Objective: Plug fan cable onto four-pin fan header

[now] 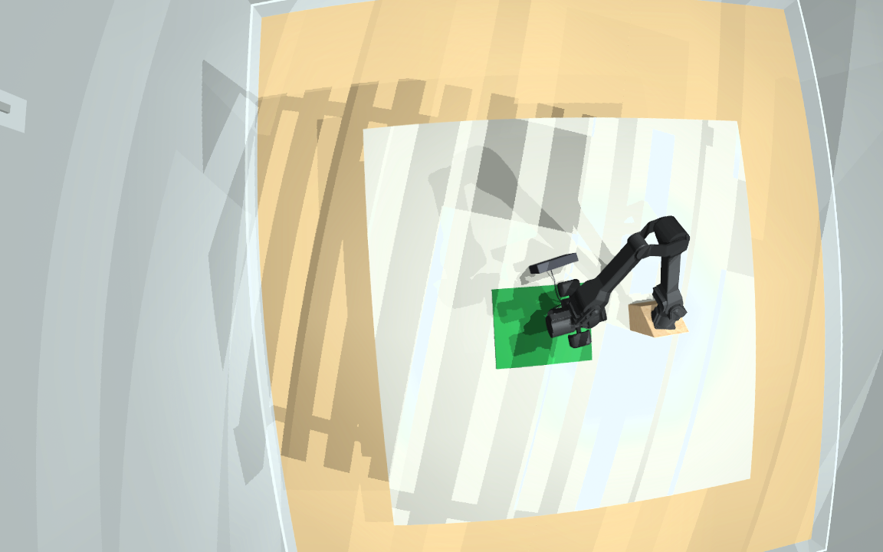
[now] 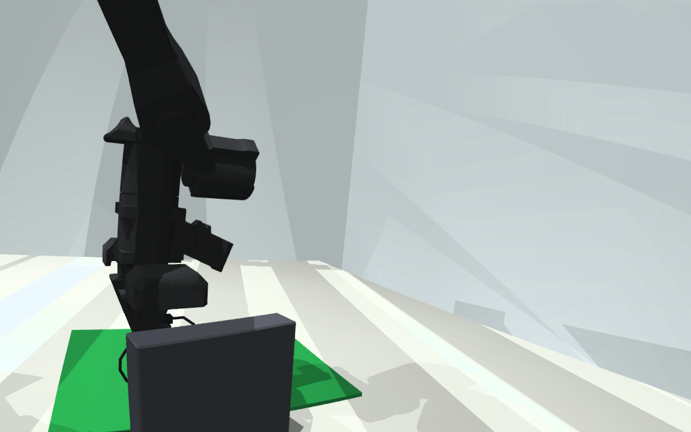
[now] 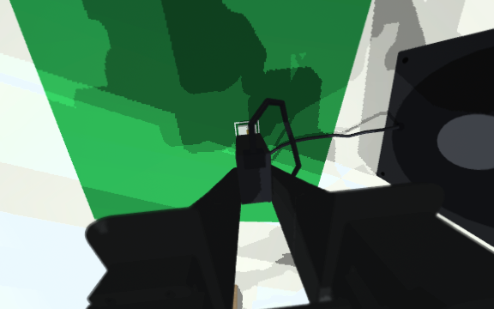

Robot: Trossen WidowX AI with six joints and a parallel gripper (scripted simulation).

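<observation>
Now: gripper tip 10 mm short of the black plug and 10 mm below it. From my gripper tip the other things lie so: black fan: 50 mm ahead, 130 mm to the right, 20 mm above; then green board: 60 mm ahead, 50 mm to the left, 60 mm below; then white four-pin header: 10 mm ahead, 40 mm below.
</observation>
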